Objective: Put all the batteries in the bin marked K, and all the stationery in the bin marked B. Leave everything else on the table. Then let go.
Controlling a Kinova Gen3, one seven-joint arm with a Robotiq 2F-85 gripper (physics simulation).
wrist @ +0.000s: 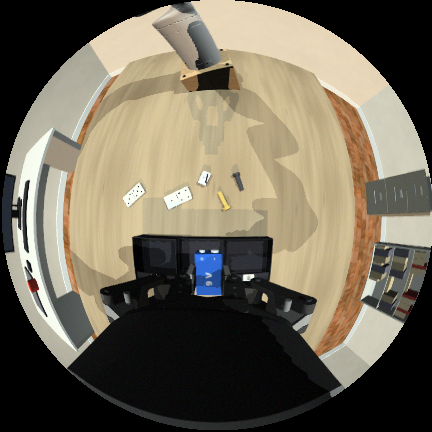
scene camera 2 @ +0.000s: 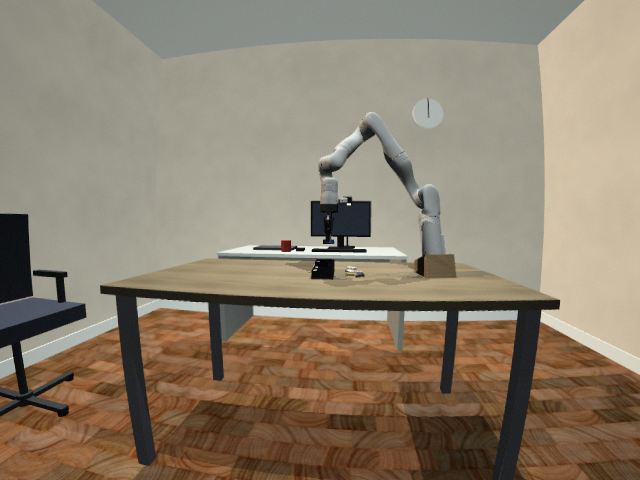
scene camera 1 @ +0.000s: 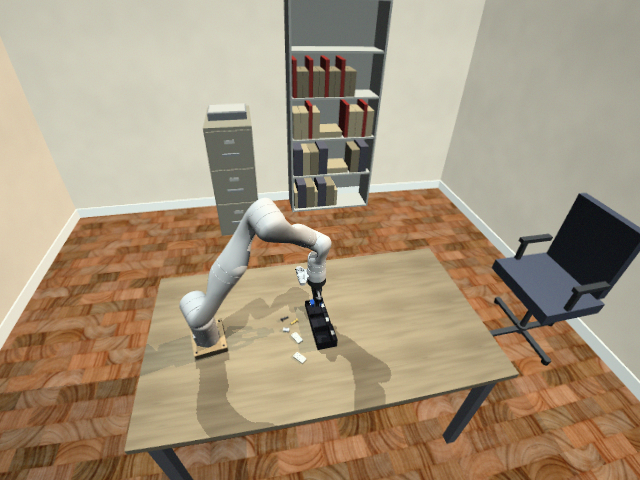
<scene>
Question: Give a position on a black three-compartment bin tray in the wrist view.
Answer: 250, 256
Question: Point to a black three-compartment bin tray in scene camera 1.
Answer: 323, 331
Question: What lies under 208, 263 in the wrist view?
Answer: A blue 9 V battery.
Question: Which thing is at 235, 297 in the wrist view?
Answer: My gripper.
</scene>
